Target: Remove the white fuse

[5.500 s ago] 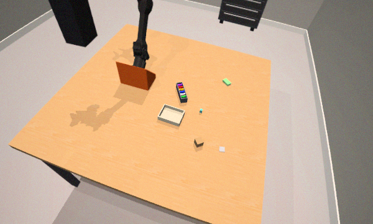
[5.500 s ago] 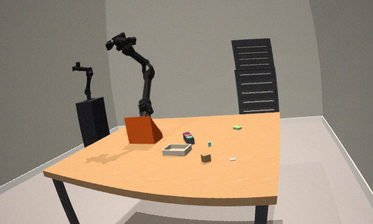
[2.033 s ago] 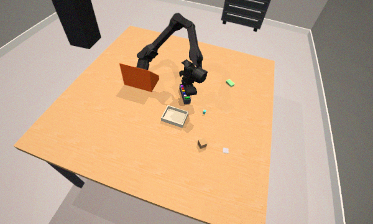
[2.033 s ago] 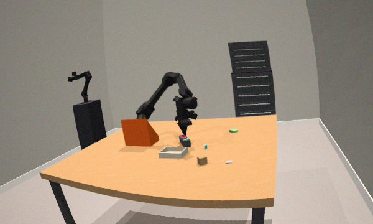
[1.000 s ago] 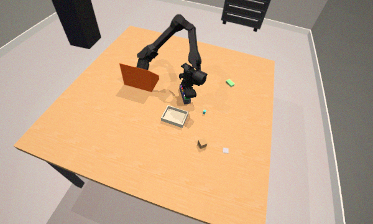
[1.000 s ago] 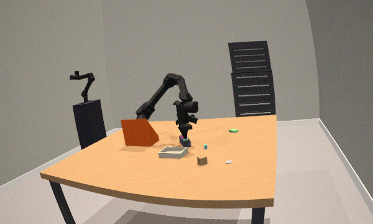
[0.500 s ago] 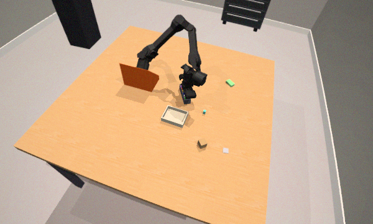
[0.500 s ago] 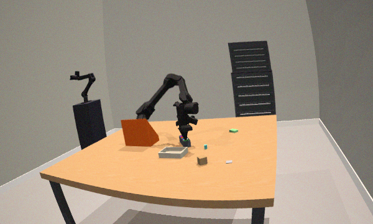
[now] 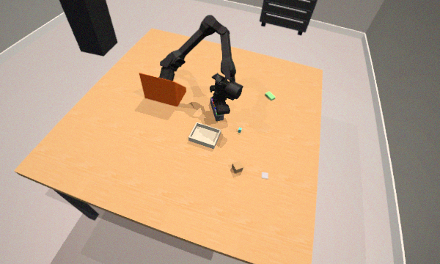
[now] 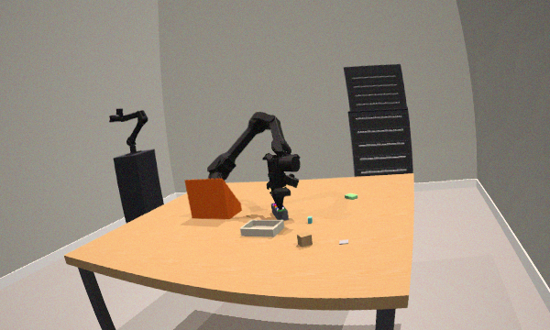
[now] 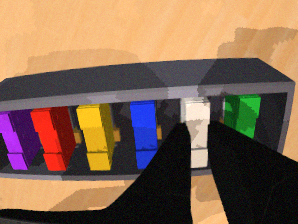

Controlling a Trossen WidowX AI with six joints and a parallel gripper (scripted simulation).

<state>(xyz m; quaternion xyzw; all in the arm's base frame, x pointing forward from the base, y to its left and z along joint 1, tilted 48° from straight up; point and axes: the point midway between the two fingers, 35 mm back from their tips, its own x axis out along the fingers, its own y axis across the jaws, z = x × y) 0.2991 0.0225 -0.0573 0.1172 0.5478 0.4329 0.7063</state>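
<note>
Right now my gripper tip is 10 mm past the blue fuse, 20 mm to the right of it and 10 mm above it. From my gripper tip the other things lie so: teal piece 140 mm ahead, 70 mm to the right, 20 mm below; green fuse 10 mm ahead, 20 mm to the right, 10 mm below; white fuse 10 mm below.
</note>
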